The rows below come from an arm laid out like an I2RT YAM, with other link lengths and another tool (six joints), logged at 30 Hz.
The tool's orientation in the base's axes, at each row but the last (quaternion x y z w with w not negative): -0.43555, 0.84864, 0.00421, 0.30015; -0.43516, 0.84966, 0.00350, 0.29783; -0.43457, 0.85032, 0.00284, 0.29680; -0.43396, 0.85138, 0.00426, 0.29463; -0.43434, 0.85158, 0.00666, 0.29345; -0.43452, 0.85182, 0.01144, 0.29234; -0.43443, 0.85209, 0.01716, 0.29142; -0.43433, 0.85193, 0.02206, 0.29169; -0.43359, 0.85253, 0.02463, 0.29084; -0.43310, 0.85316, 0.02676, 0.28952; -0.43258, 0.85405, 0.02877, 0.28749; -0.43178, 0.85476, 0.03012, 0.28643; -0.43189, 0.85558, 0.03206, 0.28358
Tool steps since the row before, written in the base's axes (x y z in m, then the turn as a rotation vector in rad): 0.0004, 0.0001, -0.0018, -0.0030, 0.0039, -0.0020; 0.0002, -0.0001, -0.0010, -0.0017, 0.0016, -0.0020; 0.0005, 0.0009, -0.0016, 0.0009, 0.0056, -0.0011; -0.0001, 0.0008, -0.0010, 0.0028, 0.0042, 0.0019; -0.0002, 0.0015, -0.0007, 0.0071, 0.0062, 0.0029; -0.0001, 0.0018, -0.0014, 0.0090, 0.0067, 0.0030; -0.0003, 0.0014, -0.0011, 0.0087, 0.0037, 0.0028; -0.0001, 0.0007, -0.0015, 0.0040, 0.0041, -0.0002; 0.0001, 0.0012, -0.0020, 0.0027, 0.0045, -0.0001; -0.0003, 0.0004, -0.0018, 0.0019, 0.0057, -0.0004; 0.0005, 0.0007, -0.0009, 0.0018, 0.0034, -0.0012; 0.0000, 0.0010, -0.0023, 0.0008, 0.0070, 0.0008; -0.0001, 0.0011, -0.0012, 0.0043, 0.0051, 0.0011
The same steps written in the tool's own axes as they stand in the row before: 0.0007, 0.0002, 0.0017, -0.0005, 0.0052, 0.0012; 0.0005, 0.0000, 0.0009, 0.0006, 0.0028, 0.0012; -0.0001, 0.0006, 0.0018, -0.0040, 0.0031, 0.0028; 0.0000, 0.0008, 0.0010, -0.0053, 0.0001, 0.0009; -0.0007, 0.0013, 0.0009, -0.0092, -0.0021, 0.0028; -0.0006, 0.0015, 0.0016, -0.0105, -0.0033, 0.0037; -0.0003, 0.0013, 0.0012, -0.0081, -0.0049, 0.0029; 0.0003, 0.0008, 0.0014, -0.0047, -0.0004, 0.0033; 0.0001, 0.0011, 0.0021, -0.0044, 0.0008, 0.0027; 0.0008, 0.0008, 0.0015, -0.0048, 0.0022, 0.0029; -0.0003, 0.0002, 0.0012, -0.0027, 0.0010, 0.0029; 0.0005, 0.0011, 0.0022, -0.0058, 0.0036, 0.0018; -0.0001, 0.0010, 0.0013, -0.0062, -0.0003, 0.0026
